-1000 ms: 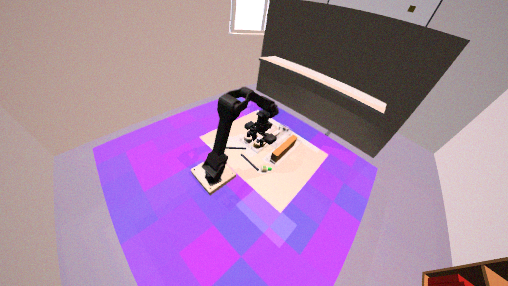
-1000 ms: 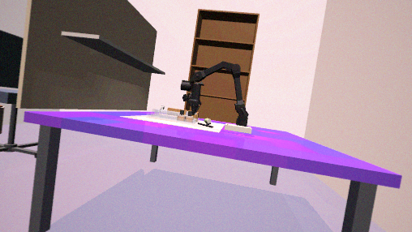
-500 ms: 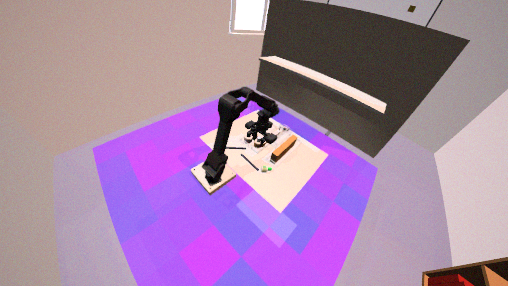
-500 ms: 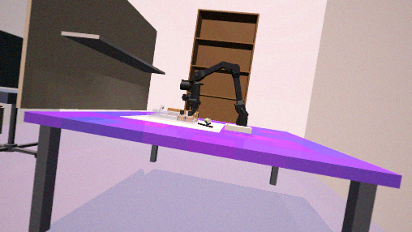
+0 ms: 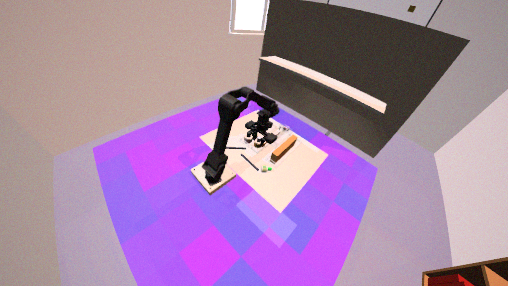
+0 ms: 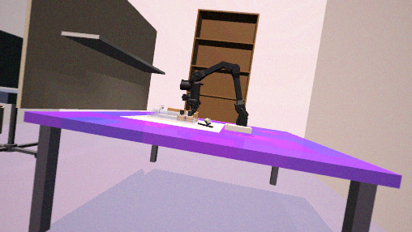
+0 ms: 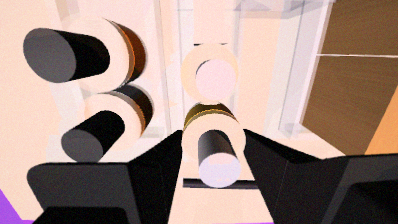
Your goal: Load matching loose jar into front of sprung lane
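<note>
My gripper tip is now 7 cm short of the cream mat, 5 cm above it and 1 cm to the left of it.
</note>
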